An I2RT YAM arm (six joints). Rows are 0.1 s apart.
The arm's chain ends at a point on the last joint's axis. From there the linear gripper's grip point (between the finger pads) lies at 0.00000 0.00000 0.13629 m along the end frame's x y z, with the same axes.
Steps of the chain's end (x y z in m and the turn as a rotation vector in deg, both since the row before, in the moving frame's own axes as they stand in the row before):
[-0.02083, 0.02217, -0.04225, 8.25, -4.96, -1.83]
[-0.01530, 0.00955, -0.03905, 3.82, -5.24, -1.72]
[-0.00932, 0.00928, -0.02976, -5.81, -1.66, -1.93]
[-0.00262, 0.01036, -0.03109, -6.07, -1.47, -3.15]
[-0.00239, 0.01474, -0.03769, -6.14, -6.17, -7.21]
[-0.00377, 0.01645, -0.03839, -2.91, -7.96, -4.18]
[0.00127, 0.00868, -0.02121, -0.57, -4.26, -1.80]
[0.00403, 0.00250, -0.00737, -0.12, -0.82, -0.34]
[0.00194, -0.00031, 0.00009, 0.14, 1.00, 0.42]
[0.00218, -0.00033, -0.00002, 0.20, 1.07, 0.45]
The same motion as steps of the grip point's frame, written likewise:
[-0.03288, 0.00283, -0.04417, 8.25, -4.96, -1.83]
[-0.02787, 0.00067, -0.03992, 3.82, -5.24, -1.72]
[-0.01303, 0.02314, -0.03052, -5.81, -1.66, -1.93]
[-0.00571, 0.02486, -0.03190, -6.07, -1.47, -3.15]
[-0.01606, 0.03017, -0.03926, -6.14, -6.17, -7.21]
[-0.02237, 0.02403, -0.03988, -2.91, -7.96, -4.18]
[-0.00883, 0.01019, -0.02159, -0.57, -4.26, -1.80]
[0.00208, 0.00279, -0.00738, -0.12, -0.82, -0.34]
[0.00432, -0.00063, 0.00007, 0.14, 1.00, 0.42]
[0.00473, -0.00080, -0.00004, 0.20, 1.07, 0.45]

